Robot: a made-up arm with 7 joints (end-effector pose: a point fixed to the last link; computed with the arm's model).
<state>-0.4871 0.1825 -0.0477 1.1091 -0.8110 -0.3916 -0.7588</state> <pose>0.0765 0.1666 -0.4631 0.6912 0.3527 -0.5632 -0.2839</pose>
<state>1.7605 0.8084 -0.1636 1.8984 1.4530 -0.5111 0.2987</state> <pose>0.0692 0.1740 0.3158 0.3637 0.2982 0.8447 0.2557</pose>
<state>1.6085 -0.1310 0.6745 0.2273 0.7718 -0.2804 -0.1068</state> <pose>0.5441 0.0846 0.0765 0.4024 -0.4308 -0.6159 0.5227</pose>
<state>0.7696 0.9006 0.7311 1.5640 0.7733 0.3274 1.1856</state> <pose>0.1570 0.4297 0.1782 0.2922 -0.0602 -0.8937 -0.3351</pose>
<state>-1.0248 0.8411 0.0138 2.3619 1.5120 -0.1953 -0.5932</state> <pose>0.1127 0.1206 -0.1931 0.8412 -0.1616 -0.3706 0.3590</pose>
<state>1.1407 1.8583 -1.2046 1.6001 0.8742 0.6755 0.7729</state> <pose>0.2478 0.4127 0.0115 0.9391 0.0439 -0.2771 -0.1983</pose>
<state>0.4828 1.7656 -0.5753 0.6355 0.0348 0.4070 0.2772</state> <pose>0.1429 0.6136 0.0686 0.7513 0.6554 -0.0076 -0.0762</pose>
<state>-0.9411 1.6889 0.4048 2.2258 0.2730 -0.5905 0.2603</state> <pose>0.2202 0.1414 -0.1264 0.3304 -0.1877 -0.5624 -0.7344</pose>
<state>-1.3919 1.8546 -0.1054 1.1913 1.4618 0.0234 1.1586</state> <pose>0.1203 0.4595 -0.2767 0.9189 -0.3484 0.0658 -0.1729</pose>
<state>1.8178 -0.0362 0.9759 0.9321 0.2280 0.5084 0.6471</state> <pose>0.3844 0.3074 0.2445 0.1889 -0.4974 -0.8431 0.0780</pose>
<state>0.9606 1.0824 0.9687 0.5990 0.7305 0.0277 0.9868</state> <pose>0.1428 0.6208 0.0240 0.2091 -0.0074 -0.9686 0.1342</pose>
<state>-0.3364 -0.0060 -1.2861 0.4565 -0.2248 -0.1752 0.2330</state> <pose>-0.1346 -0.0262 -0.5041 0.6847 -0.3637 -0.0669 -0.6281</pose>
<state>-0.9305 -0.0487 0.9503 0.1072 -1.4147 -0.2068 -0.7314</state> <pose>-0.4312 0.1123 -0.3459 0.8944 0.2337 0.2249 -0.3079</pose>
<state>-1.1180 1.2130 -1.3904 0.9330 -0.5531 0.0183 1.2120</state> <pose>-0.3255 0.4215 -0.2093 0.1386 -0.4883 0.7353 -0.4491</pose>
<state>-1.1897 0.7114 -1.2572 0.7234 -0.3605 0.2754 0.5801</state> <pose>-0.4304 0.2693 -0.2424 0.4365 -0.3977 0.5785 -0.5627</pose>
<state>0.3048 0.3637 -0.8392 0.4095 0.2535 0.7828 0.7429</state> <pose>0.2386 0.2110 -0.4767 0.9569 -0.1407 0.1830 -0.1764</pose>
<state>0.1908 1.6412 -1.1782 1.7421 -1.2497 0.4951 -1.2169</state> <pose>0.1701 0.3128 -0.2483 0.1671 -0.4917 0.5354 0.6660</pose>
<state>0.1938 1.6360 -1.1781 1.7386 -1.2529 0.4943 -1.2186</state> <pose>0.1711 0.3125 -0.2489 0.1688 -0.4920 0.5364 0.6646</pose>
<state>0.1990 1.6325 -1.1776 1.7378 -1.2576 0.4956 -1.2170</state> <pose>0.1727 0.3118 -0.2486 0.1717 -0.4936 0.5362 0.6629</pose>
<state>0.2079 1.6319 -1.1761 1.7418 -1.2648 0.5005 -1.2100</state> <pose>0.1752 0.3103 -0.2468 0.1768 -0.4974 0.5340 0.6605</pose>
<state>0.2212 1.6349 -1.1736 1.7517 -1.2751 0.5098 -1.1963</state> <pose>0.1787 0.3080 -0.2432 0.1844 -0.5039 0.5292 0.6572</pose>
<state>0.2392 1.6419 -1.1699 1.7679 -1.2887 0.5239 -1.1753</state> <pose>0.1832 0.3048 -0.2374 0.1947 -0.5134 0.5217 0.6530</pose>
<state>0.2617 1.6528 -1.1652 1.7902 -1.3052 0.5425 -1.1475</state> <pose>0.1883 0.3007 -0.2297 0.2071 -0.5258 0.5114 0.6473</pose>
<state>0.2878 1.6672 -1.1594 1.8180 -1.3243 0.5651 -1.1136</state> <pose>0.1938 0.2958 -0.2202 0.2212 -0.5409 0.4988 0.6401</pose>
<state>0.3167 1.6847 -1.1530 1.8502 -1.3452 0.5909 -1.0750</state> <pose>0.1991 0.2902 -0.2092 0.2360 -0.5580 0.4842 0.6312</pose>
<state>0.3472 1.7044 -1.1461 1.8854 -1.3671 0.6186 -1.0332</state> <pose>0.2039 0.2842 -0.1972 0.2508 -0.5764 0.4685 0.6208</pose>
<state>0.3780 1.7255 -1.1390 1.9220 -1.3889 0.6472 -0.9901</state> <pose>0.2079 0.2780 -0.1848 0.2647 -0.5953 0.4522 0.6091</pose>
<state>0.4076 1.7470 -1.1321 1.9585 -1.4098 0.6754 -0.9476</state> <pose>0.2108 0.2718 -0.1728 0.2771 -0.6138 0.4364 0.5967</pose>
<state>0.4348 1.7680 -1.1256 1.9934 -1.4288 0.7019 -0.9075</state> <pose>0.2127 0.2659 -0.1615 0.2875 -0.6309 0.4218 0.5843</pose>
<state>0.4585 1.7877 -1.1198 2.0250 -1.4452 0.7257 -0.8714</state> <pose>0.2137 0.2607 -0.1516 0.2958 -0.6460 0.4089 0.5727</pose>
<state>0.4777 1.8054 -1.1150 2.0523 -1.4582 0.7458 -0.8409</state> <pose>0.2139 0.2562 -0.1433 0.3019 -0.6584 0.3982 0.5628</pose>
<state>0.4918 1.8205 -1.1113 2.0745 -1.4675 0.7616 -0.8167</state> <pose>0.2135 0.2527 -0.1370 0.3058 -0.6679 0.3900 0.5553</pose>
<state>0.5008 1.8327 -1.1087 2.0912 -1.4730 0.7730 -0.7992</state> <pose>0.2128 0.2503 -0.1326 0.3079 -0.6743 0.3842 0.5503</pose>
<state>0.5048 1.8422 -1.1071 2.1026 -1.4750 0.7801 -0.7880</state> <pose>0.2119 0.2488 -0.1300 0.3083 -0.6780 0.3806 0.5481</pose>
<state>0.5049 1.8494 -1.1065 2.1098 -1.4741 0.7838 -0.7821</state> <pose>0.2108 0.2482 -0.1288 0.3075 -0.6794 0.3788 0.5481</pose>
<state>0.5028 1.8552 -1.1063 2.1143 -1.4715 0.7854 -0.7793</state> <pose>0.2098 0.2481 -0.1284 0.3060 -0.6795 0.3780 0.5493</pose>
